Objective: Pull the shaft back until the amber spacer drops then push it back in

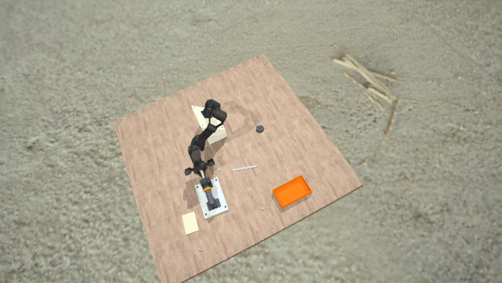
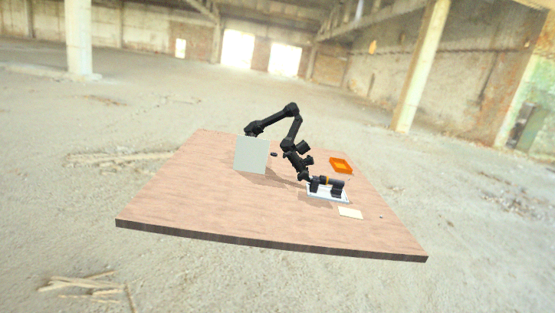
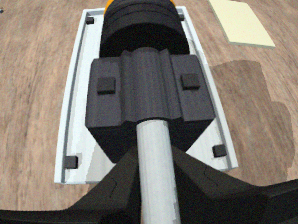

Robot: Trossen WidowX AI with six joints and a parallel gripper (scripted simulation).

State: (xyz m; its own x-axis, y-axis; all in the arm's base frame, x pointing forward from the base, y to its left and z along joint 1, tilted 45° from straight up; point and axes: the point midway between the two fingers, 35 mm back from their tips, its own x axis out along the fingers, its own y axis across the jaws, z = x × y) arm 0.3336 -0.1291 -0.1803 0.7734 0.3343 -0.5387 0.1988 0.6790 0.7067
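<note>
Now: the shaft 40 mm ahead of my gripper tip, 10 mm to the right of it and 20 mm above it. Round my gripper tip: amber spacer: 80 mm ahead, 20 mm to the right, 20 mm above; then dark spacer: 50 mm ahead, 10 mm to the right, 20 mm above; then grey rod: 50 mm ahead, 250 mm to the left, 50 mm below.
</note>
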